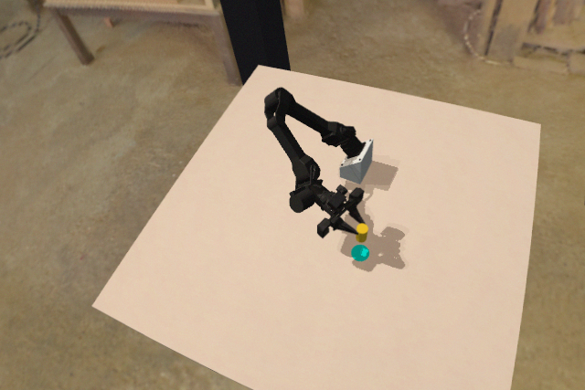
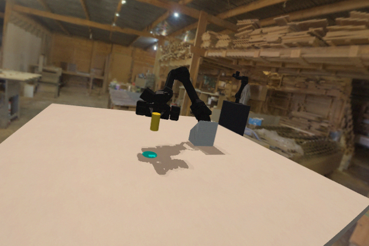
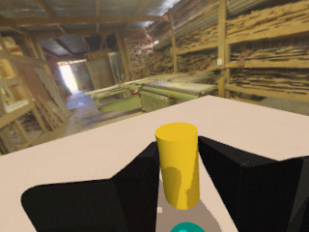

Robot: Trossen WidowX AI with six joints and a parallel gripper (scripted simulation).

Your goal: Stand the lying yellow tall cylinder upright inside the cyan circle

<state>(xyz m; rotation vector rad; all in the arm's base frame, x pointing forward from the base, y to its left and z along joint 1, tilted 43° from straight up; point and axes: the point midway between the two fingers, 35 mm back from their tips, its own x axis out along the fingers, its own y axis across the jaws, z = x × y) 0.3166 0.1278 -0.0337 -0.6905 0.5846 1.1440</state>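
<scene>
The yellow tall cylinder lies 20 mm below my gripper tip. Also, from my gripper tip: cyan circle (160 mm below).
</scene>
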